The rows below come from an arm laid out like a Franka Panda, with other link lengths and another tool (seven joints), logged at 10 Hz.
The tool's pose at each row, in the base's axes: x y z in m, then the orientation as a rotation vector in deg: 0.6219, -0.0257, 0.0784, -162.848, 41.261, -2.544; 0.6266, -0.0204, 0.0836, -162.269, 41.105, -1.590; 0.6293, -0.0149, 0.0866, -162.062, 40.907, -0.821; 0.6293, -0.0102, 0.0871, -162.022, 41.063, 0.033; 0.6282, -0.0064, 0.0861, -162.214, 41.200, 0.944; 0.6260, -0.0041, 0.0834, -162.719, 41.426, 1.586; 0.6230, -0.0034, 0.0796, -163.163, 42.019, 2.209; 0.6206, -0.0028, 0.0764, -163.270, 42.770, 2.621; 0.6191, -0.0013, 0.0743, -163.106, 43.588, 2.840; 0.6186, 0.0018, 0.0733, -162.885, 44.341, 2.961
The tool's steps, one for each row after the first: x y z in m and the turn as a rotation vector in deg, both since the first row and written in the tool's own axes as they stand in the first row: 0.0015, -0.0078, -0.0037, 0.435, -0.770, 0.070; 0.0012, -0.0144, -0.0053, 0.553, -1.346, 0.033; -0.0010, -0.0186, -0.0049, 0.414, -1.896, 0.203; -0.0038, -0.0211, -0.0033, 0.048, -2.434, 0.322; -0.0067, -0.0215, -0.0004, -0.591, -2.711, 0.423; -0.0096, -0.0199, 0.0032, -1.255, -2.939, 0.771; -0.0120, -0.0186, 0.0063, -1.606, -3.083, 1.267; -0.0139, -0.0188, 0.0085, -1.688, -3.153, 1.841; -0.0158, -0.0210, 0.0101, -1.686, -3.180, 2.377
